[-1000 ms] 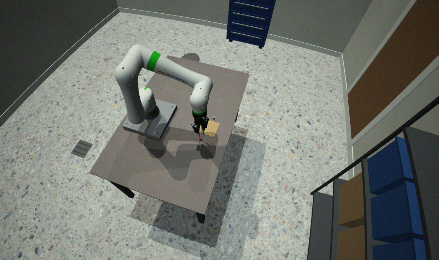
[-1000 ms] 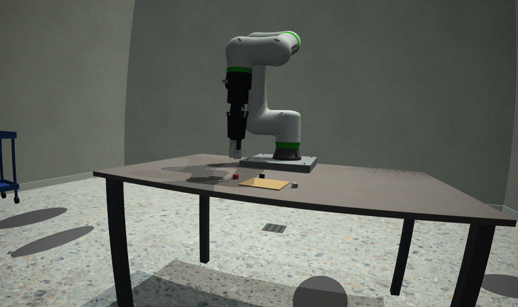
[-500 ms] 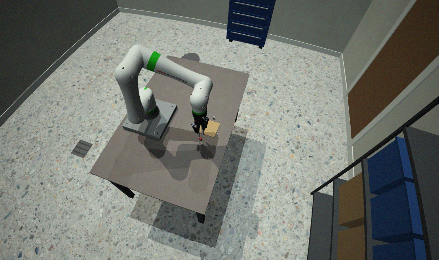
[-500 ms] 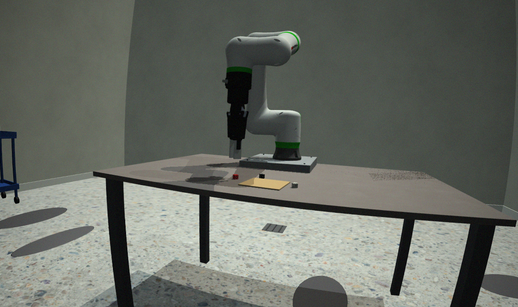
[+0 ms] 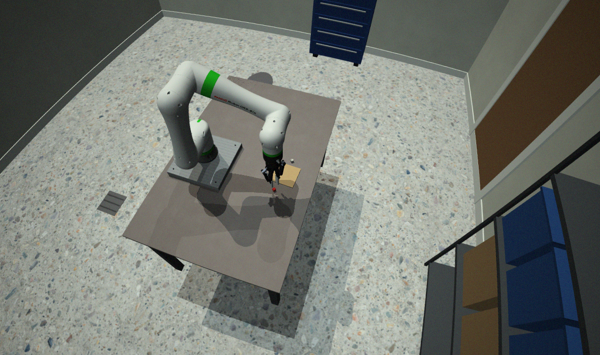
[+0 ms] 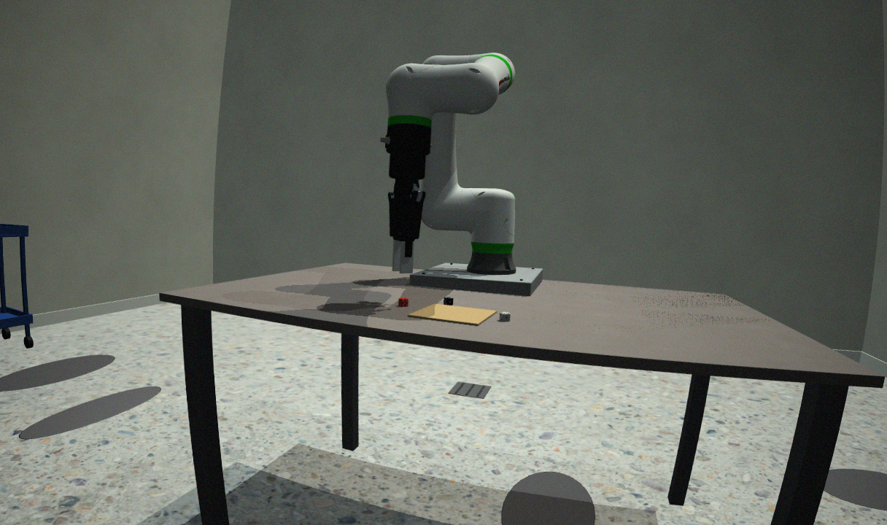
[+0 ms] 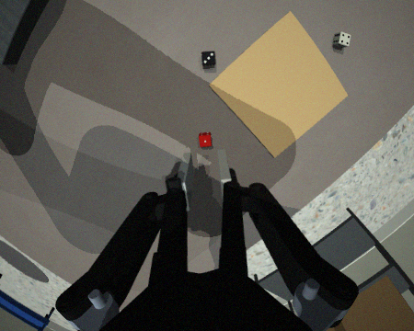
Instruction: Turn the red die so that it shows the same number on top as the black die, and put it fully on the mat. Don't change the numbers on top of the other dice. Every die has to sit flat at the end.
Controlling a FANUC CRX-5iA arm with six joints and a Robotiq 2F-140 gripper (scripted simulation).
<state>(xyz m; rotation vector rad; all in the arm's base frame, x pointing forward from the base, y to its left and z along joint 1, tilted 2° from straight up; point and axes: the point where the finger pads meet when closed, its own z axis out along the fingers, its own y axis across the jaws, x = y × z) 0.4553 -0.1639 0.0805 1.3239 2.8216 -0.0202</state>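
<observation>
The red die is 10 cm below my hand. The rest, counted from my hand: tan mat 12 cm to the left, 10 cm below, 4 cm ahead; white die 22 cm to the left, 10 cm below, 6 cm ahead; black die 10 cm below, 9 cm to the left, 6 cm behind.
</observation>
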